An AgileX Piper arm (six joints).
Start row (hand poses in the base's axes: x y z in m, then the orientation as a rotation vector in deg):
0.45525 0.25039 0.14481 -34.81 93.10 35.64
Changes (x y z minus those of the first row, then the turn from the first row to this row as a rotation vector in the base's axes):
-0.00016 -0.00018 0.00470 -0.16 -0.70 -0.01
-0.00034 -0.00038 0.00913 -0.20 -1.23 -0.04
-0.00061 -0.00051 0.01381 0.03 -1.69 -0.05
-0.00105 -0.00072 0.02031 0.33 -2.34 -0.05
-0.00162 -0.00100 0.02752 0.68 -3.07 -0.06
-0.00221 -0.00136 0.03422 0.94 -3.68 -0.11
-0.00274 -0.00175 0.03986 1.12 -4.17 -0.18
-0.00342 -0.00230 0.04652 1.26 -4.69 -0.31
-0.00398 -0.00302 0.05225 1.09 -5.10 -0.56
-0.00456 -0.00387 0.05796 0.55 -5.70 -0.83
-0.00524 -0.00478 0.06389 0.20 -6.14 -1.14
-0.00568 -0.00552 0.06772 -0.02 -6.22 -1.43
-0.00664 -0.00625 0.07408 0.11 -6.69 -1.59
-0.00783 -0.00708 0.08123 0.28 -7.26 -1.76
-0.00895 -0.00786 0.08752 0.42 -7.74 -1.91
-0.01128 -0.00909 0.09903 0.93 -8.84 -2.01
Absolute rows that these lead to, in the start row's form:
0.45509 0.25021 0.14951 -35.07 92.51 35.23
0.45491 0.25001 0.15394 -35.20 92.04 34.97
0.45464 0.24988 0.15862 -35.12 91.52 34.96
0.45420 0.24967 0.16512 -35.04 90.80 34.94
0.45363 0.24939 0.17233 -34.94 89.98 34.92
0.45304 0.24903 0.17903 -34.84 89.32 34.84
0.45251 0.24864 0.18467 -34.75 88.80 34.73
0.45183 0.24809 0.19133 -34.65 88.29 34.54
0.45127 0.24737 0.19706 -34.66 88.03 34.07
0.45069 0.24652 0.20277 -34.95 87.74 33.22
0.45001 0.24561 0.20870 -35.03 87.53 32.56
0.44957 0.24487 0.21253 -34.97 87.60 32.15
0.44861 0.24414 0.21889 -34.84 87.14 31.95
0.44742 0.24331 0.22604 -34.69 86.58 31.74
0.44630 0.24253 0.23233 -34.56 86.11 31.55
0.44397 0.24130 0.24384 -34.34 84.91 31.44

